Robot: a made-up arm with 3 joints. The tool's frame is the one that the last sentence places.
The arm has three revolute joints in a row. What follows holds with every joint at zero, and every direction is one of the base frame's. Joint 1 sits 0.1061 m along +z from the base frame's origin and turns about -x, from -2.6 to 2.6 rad. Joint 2 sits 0.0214 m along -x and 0.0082 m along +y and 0.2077 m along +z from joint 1 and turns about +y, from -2.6 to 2.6 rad. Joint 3 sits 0.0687 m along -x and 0.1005 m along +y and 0.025 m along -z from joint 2 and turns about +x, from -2.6 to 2.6 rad. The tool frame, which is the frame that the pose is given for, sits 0.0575 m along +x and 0.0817 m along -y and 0.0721 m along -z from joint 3; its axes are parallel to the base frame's.
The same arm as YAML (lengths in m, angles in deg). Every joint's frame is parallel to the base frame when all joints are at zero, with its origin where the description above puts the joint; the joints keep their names.
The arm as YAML. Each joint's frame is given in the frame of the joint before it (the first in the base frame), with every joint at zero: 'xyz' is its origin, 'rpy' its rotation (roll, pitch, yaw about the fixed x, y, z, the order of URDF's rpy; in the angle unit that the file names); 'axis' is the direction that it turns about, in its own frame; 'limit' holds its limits. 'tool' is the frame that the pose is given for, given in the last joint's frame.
units:
  length: m
  angle: deg
joints:
  - name: joint 1
    type: revolute
    origin:
      xyz: [0.0, 0.0, 0.1061]
      rpy: [0.0, 0.0, 0.0]
    axis: [-1.0, 0.0, 0.0]
    limit:
      lower: -148.97
      upper: 148.97
  - name: joint 2
    type: revolute
    origin:
      xyz: [-0.0214, 0.0082, 0.2077]
      rpy: [0.0, 0.0, 0.0]
    axis: [0.0, 1.0, 0.0]
    limit:
      lower: -148.97
      upper: 148.97
  - name: joint 3
    type: revolute
    origin:
      xyz: [-0.0687, 0.1005, -0.025]
      rpy: [0.0, 0.0, 0.0]
    axis: [1.0, 0.0, 0.0]
    limit:
      lower: -148.97
      upper: 148.97
tool:
  origin:
    xyz: [0.0575, -0.0817, -0.0721]
    rpy: [0.0, 0.0, 0.0]

